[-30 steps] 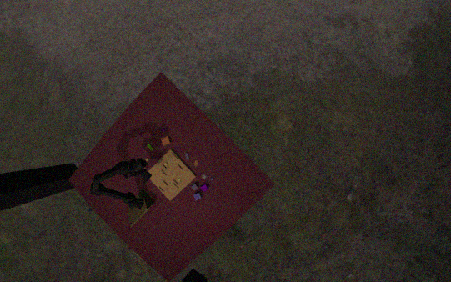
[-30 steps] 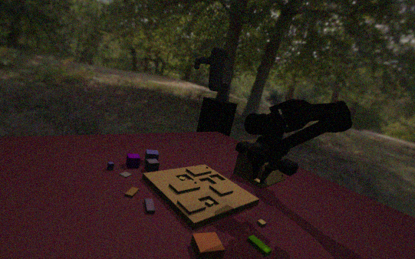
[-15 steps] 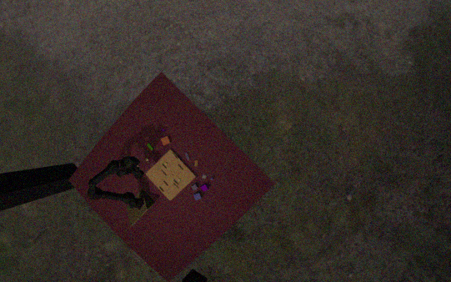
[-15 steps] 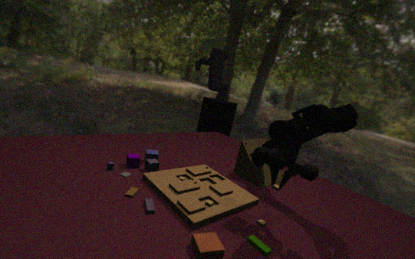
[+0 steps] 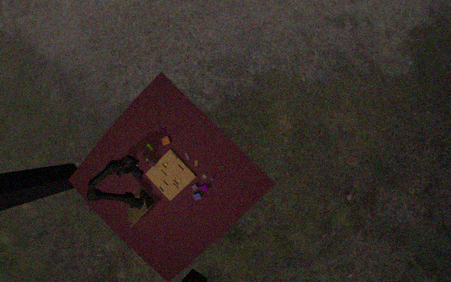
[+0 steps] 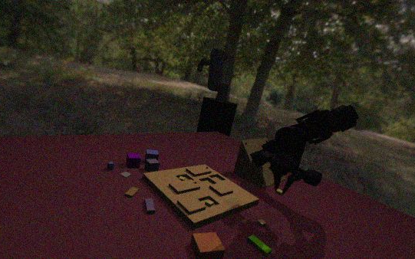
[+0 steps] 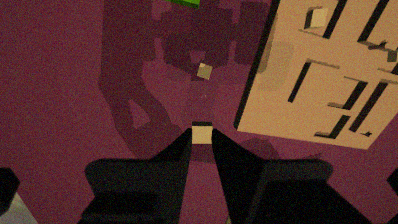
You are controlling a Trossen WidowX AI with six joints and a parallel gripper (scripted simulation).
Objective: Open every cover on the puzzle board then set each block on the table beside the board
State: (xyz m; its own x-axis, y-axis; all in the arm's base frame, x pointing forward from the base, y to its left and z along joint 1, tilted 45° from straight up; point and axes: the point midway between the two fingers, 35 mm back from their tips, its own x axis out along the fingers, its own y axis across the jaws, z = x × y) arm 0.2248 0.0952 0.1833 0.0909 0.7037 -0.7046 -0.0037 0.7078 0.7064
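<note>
Right now the green bar is 150 mm ahead of my gripper tip, 30 mm to the left of it and 90 mm below it. Round my gripper tip: orange block (280 mm ahead, 40 mm to the right, 80 mm below); then flat orange tile (290 mm ahead, 340 mm to the right, 90 mm below); then grey bar (290 mm ahead, 250 mm to the right, 90 mm below).
</note>
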